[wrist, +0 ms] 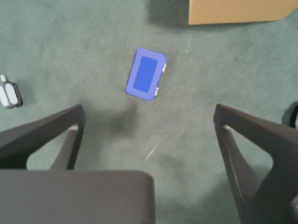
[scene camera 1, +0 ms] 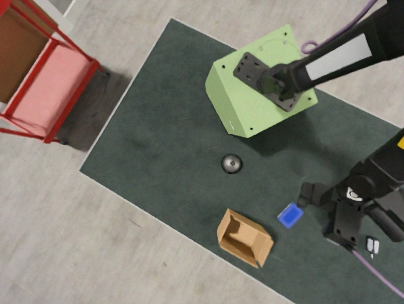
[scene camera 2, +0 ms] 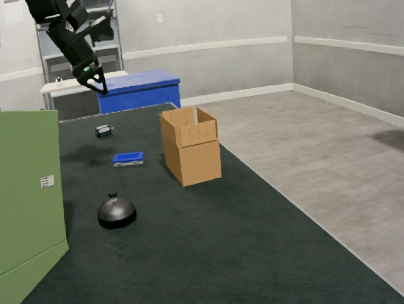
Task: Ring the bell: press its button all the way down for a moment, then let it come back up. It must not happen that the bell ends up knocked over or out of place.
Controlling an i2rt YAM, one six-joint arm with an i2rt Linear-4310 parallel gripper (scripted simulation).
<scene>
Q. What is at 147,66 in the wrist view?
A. A flat blue box.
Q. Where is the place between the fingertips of my gripper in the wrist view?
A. At 149,111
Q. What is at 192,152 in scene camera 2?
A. A cardboard box.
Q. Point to a cardboard box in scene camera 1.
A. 237,236
</scene>
